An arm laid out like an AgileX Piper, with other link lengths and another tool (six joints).
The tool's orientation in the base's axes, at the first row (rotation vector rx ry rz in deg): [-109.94 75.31 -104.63]
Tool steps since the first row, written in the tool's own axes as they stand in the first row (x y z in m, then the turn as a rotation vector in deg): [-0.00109 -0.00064 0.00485 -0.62 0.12 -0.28]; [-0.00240 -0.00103 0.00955 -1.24 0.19 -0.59]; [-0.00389 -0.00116 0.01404 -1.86 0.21 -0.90]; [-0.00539 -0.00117 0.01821 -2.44 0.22 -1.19]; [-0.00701 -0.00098 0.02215 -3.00 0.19 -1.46]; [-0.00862 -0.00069 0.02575 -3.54 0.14 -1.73]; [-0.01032 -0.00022 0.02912 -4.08 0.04 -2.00]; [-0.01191 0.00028 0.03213 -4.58 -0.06 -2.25]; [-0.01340 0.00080 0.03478 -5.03 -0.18 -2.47]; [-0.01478 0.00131 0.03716 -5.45 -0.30 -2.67]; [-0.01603 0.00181 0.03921 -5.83 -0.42 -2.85]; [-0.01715 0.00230 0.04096 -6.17 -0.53 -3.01]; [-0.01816 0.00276 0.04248 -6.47 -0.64 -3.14]
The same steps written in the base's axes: [0.00470 -0.00094 -0.00145 -0.21 0.47 -0.46]; [0.00920 -0.00181 -0.00319 -0.42 0.99 -0.88]; [0.01341 -0.00262 -0.00519 -0.61 1.53 -1.26]; [0.01729 -0.00336 -0.00720 -0.78 2.05 -1.62]; [0.02090 -0.00404 -0.00937 -0.92 2.56 -1.93]; [0.02415 -0.00464 -0.01153 -1.06 3.08 -2.22]; [0.02714 -0.00518 -0.01382 -1.17 3.62 -2.48]; [0.02979 -0.00567 -0.01596 -1.27 4.13 -2.72]; [0.03209 -0.00608 -0.01797 -1.34 4.60 -2.91]; [0.03415 -0.00645 -0.01984 -1.39 5.05 -3.08]; [0.03590 -0.00676 -0.02152 -1.44 5.46 -3.23]; [0.03737 -0.00703 -0.02304 -1.48 5.82 -3.37]; [0.03864 -0.00725 -0.02441 -1.50 6.15 -3.48]
